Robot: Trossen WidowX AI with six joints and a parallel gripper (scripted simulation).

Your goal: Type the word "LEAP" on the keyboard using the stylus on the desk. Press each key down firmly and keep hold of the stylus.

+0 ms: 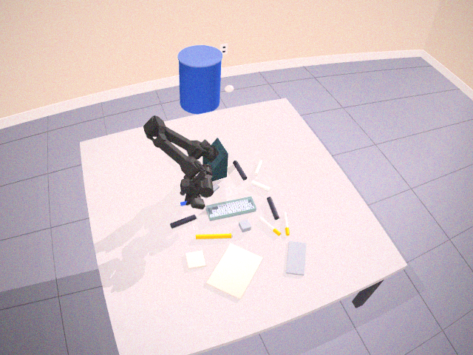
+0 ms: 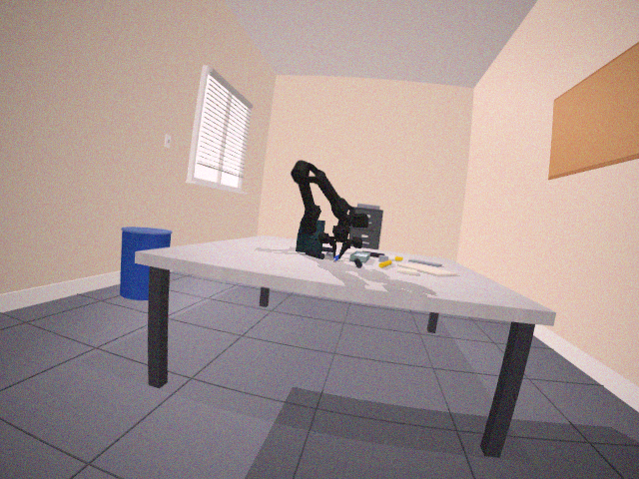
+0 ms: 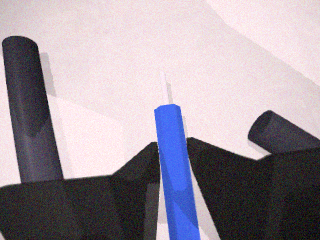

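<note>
Now: gripper tip 220 mm short of the grey cube and 190 mm to the right of it. From my gripper tip the other things lie so: blue stylus (10 mm to the right); then grey slab (460 mm ahead, 310 mm to the left, 10 mm below).
</note>
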